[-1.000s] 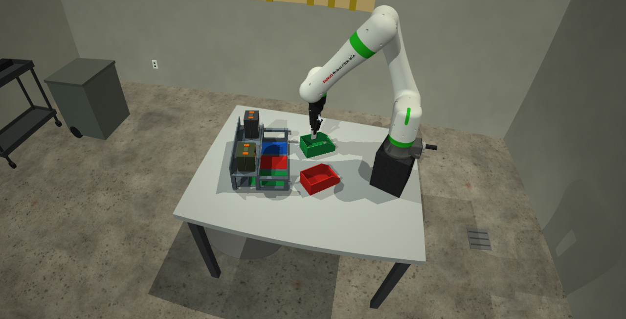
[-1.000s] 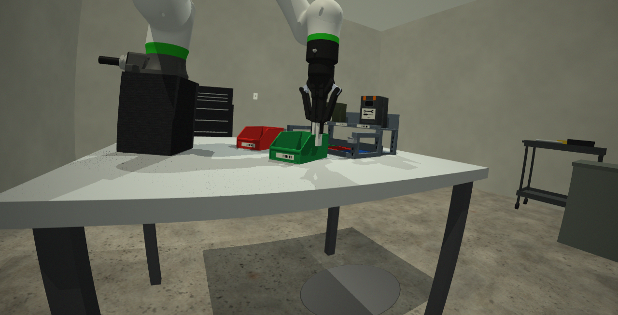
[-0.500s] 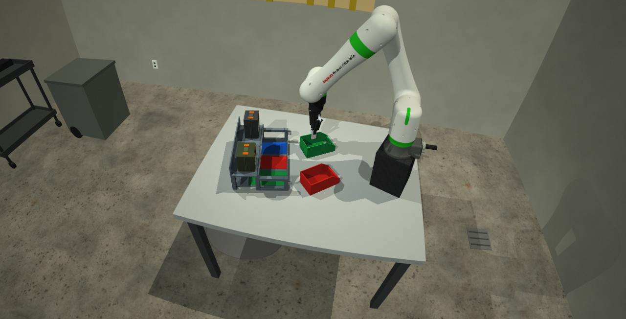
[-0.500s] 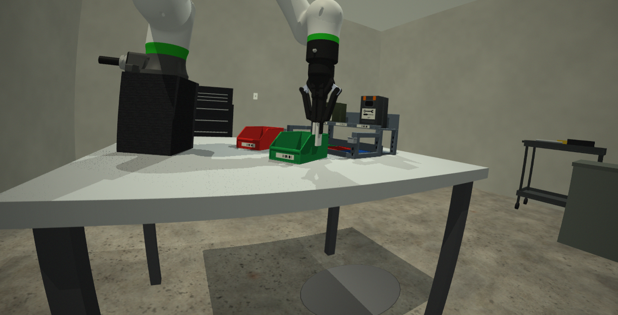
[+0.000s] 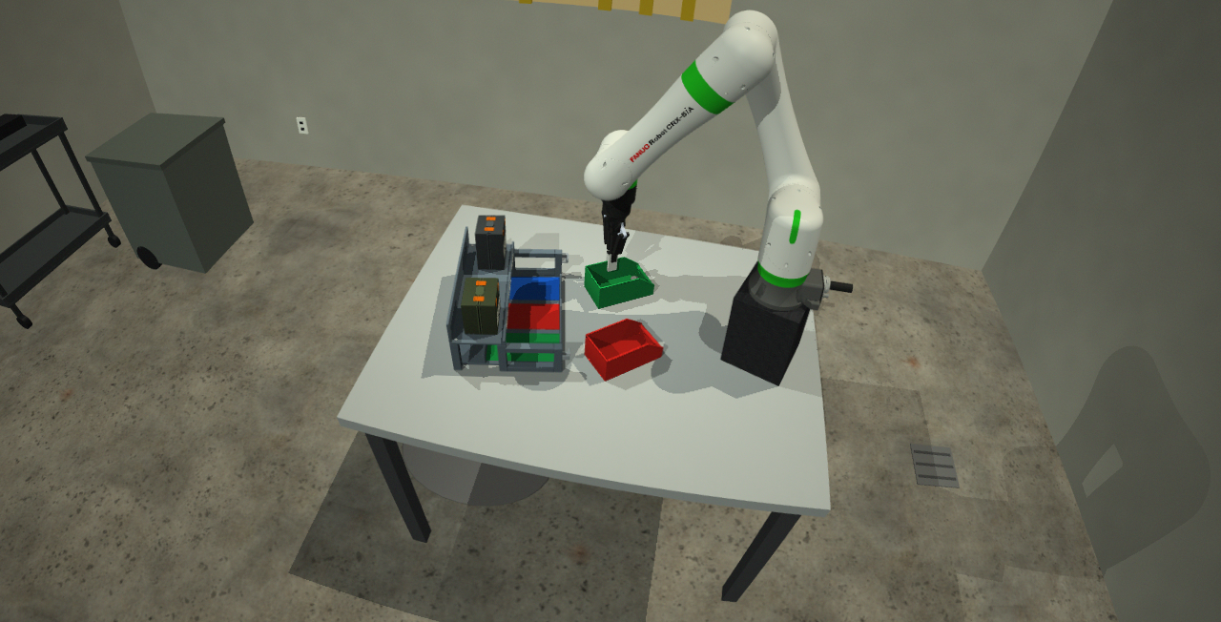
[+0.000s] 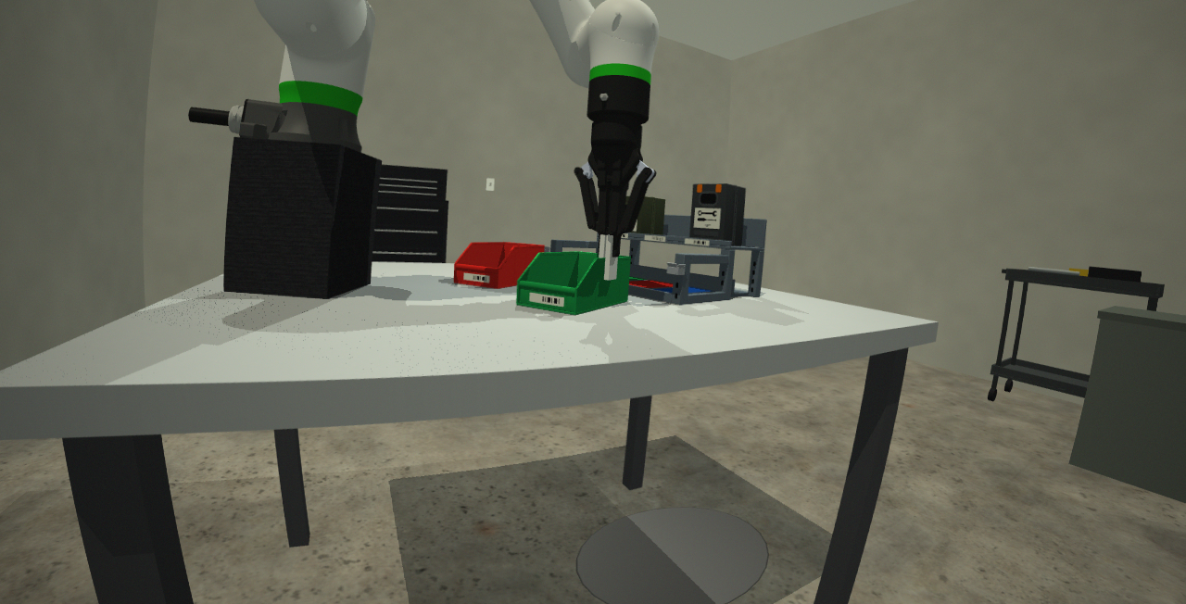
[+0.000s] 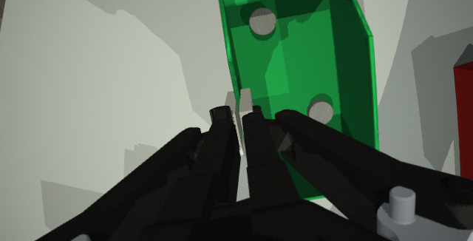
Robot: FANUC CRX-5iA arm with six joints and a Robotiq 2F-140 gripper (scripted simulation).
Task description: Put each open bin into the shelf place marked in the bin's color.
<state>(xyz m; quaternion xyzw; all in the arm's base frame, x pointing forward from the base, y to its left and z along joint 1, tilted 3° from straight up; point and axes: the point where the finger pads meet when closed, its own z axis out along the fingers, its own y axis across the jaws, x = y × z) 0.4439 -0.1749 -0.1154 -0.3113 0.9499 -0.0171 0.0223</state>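
Now: the green bin 30 mm behind my hand, 40 mm to the left of it and 40 mm below it. Round my hand: red bin (90 mm behind, 280 mm to the left, 40 mm below).
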